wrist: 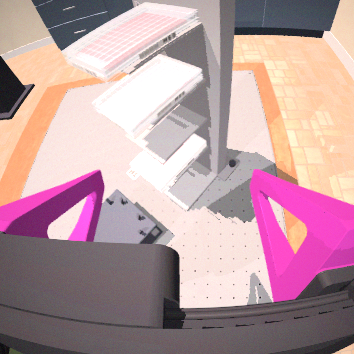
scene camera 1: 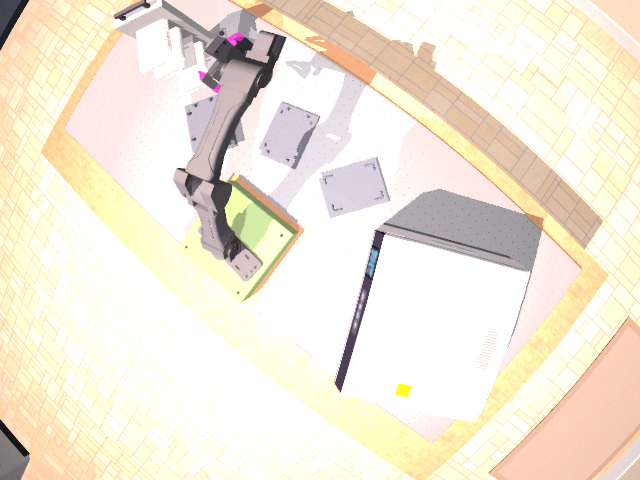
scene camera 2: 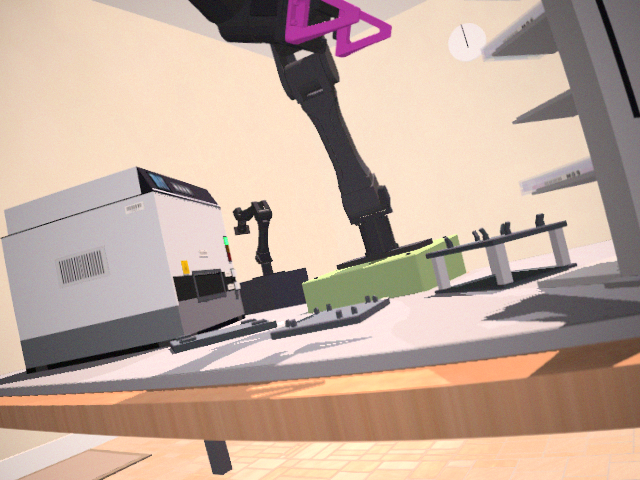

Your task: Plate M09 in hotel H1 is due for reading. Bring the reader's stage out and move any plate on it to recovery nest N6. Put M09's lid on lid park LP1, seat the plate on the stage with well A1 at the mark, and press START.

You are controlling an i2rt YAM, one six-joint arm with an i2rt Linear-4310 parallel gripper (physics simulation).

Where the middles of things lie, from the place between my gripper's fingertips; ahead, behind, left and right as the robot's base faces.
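What I see is the grey hotel post (scene camera 2: 589, 63), which stands 120 mm below my hand, 30 mm behind it and 220 mm to the left of it.
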